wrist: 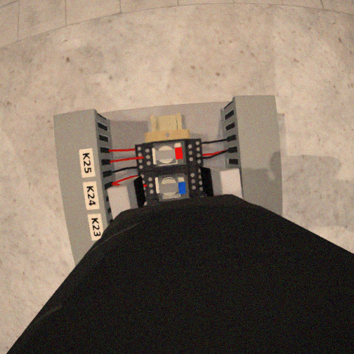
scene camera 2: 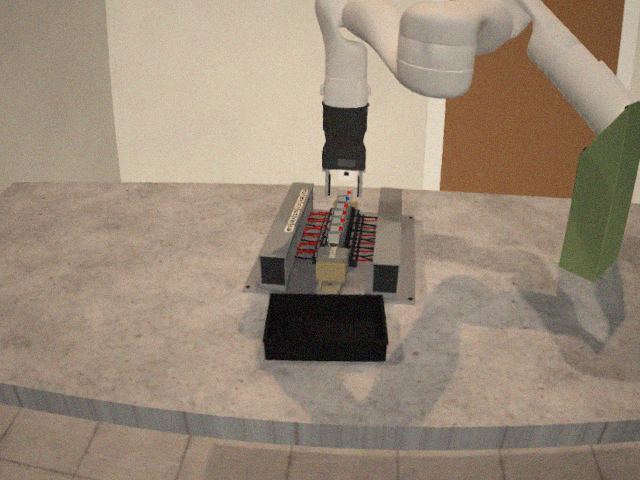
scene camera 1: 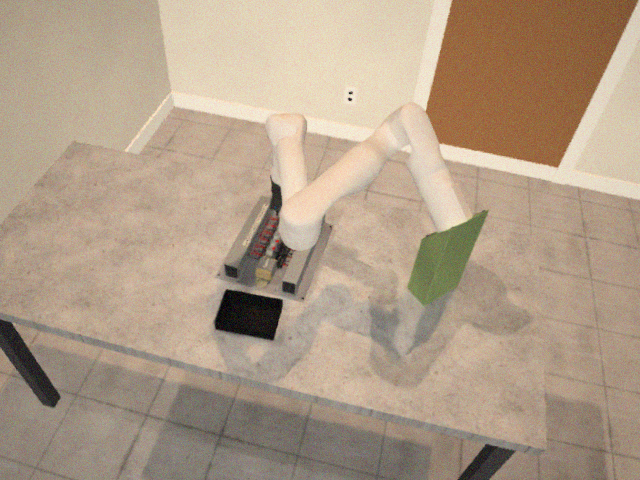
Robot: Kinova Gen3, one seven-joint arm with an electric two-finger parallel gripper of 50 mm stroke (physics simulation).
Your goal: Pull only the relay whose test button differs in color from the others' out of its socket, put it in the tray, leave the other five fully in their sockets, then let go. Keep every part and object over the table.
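Places are measured from the arm's base along level axes (x back, y right, z up), in metres.
Pixels of known places: gripper, fingertip midpoint: (scene camera 2: 343, 194); arm's base, origin of the base link: (scene camera 2: 617, 121) (scene camera 1: 454, 225).
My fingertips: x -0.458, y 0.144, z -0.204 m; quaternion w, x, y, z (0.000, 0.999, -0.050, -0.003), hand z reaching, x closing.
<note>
For each thing: its middle in the pictures, then the offset to it from my fingertips. "pt": a spot on its surface instead.
- relay with the blue test button, body centre: (scene camera 2: 344, 202) dx +0.004, dy +0.025, dz -0.027 m
- black tray, surface spot: (scene camera 2: 325, 350) (scene camera 1: 244, 331) pt dx -0.044, dy -0.384, dz -0.056 m
- panel, surface spot: (scene camera 2: 408, 279) pt dx +0.097, dy -0.183, dz -0.071 m
The relay with the blue test button (scene camera 2: 342, 199) (wrist: 168, 187) sits in its socket, second from the far end of the row, near the K24 label. A red-button relay (wrist: 165, 154) sits beyond it; other red-button relays (scene camera 2: 336, 229) stand in line toward the tray. My gripper (scene camera 2: 344, 195) (wrist: 172, 183) is open and empty, pointing down, with one finger on each side of the blue-button relay in the wrist view. Its tips look about level with the relay top; the exact height is unclear. The black tray (scene camera 1: 242, 330) (scene camera 2: 325, 350) is empty. The arm hides the fingers in scene camera 1.
Tall grey wire ducts (scene camera 2: 289, 222) (scene camera 2: 387, 242) flank the row, with red and black wires between. Beige end pieces (scene camera 2: 330, 271) (wrist: 167, 135) stand at the row's ends. The tray is just in front of the panel (scene camera 2: 408, 279). A green angular block (scene camera 1: 447, 258) (scene camera 2: 599, 206) is at the right.
</note>
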